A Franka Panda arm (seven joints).
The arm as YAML. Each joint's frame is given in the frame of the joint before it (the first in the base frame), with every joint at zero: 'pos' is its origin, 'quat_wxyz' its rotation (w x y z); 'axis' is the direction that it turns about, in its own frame. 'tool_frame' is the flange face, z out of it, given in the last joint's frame.
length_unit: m
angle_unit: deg
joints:
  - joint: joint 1
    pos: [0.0, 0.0, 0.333]
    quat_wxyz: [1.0, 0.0, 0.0, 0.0]
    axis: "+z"
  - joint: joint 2
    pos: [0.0, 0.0, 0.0]
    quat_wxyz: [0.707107, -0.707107, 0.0, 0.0]
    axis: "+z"
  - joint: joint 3
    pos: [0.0, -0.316, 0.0]
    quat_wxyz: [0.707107, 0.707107, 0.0, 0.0]
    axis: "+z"
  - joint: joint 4
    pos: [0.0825, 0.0, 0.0]
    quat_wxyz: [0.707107, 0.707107, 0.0, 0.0]
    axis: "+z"
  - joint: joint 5
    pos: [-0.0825, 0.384, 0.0]
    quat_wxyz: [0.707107, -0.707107, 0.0, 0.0]
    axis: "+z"
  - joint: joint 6
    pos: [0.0, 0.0, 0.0]
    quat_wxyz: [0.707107, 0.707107, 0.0, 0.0]
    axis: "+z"
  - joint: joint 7
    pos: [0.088, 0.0, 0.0]
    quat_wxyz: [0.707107, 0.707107, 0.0, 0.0]
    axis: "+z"
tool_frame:
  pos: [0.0, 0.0, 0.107]
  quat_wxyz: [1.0, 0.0, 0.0, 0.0]
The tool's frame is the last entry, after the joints.
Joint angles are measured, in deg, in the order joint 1, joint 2, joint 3, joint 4, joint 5, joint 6, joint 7. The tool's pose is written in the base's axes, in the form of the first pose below.
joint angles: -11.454, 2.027, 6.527, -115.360, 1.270, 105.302, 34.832
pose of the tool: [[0.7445 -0.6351 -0.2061 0.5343], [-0.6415 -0.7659 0.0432 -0.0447], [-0.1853 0.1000 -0.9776 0.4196], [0 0 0 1]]
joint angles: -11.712, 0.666, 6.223, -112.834, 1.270, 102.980, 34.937
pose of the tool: [[0.7421 -0.6458 -0.1794 0.5359], [-0.6504 -0.7585 0.0402 -0.0498], [-0.1620 0.0869 -0.9830 0.4493], [0 0 0 1]]
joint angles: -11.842, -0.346, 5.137, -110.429, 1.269, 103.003, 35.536
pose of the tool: [[0.7293 -0.6736 -0.1199 0.5402], [-0.6750 -0.7370 0.0353 -0.0615], [-0.1121 0.0552 -0.9922 0.4781], [0 0 0 1]]
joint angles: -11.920, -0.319, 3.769, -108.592, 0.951, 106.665, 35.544
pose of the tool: [[0.7192 -0.6944 -0.0255 0.5508], [-0.6941 -0.7196 0.0194 -0.0775], [-0.0318 0.0038 -0.9995 0.4980], [0 0 0 1]]
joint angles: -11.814, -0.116, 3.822, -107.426, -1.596, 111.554, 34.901
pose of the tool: [[0.7363 -0.6731 0.0698 0.5629], [-0.6724 -0.7393 -0.0361 -0.0809], [0.0759 -0.0203 -0.9969 0.5135], [0 0 0 1]]
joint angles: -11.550, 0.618, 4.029, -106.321, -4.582, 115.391, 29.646
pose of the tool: [[0.8027 -0.5804 0.1372 0.5745], [-0.5734 -0.8143 -0.0902 -0.0807], [0.1641 -0.0063 -0.9864 0.5224], [0 0 0 1]]
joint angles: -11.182, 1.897, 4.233, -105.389, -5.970, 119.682, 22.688
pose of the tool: [[0.8648 -0.4588 0.2039 0.5880], [-0.4446 -0.8885 -0.1135 -0.0773], [0.2333 0.0075 -0.9724 0.5254], [0 0 0 1]]
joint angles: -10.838, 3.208, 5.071, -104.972, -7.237, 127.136, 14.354
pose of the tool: [[0.9023 -0.2936 0.3157 0.6051], [-0.2661 -0.9554 -0.1282 -0.0662], [0.3393 0.0317 -0.9401 0.5302], [0 0 0 1]]
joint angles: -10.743, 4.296, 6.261, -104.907, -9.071, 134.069, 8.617
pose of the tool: [[0.8956 -0.1620 0.4142 0.6183], [-0.1137 -0.9838 -0.1389 -0.0528], [0.4300 0.0773 -0.8995 0.5339], [0 0 0 1]]
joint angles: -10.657, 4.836, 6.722, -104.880, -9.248, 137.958, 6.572
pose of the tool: [[0.8758 -0.1152 0.4687 0.6245], [-0.0597 -0.9895 -0.1317 -0.0463], [0.4789 0.0873 -0.8735 0.5368], [0 0 0 1]]
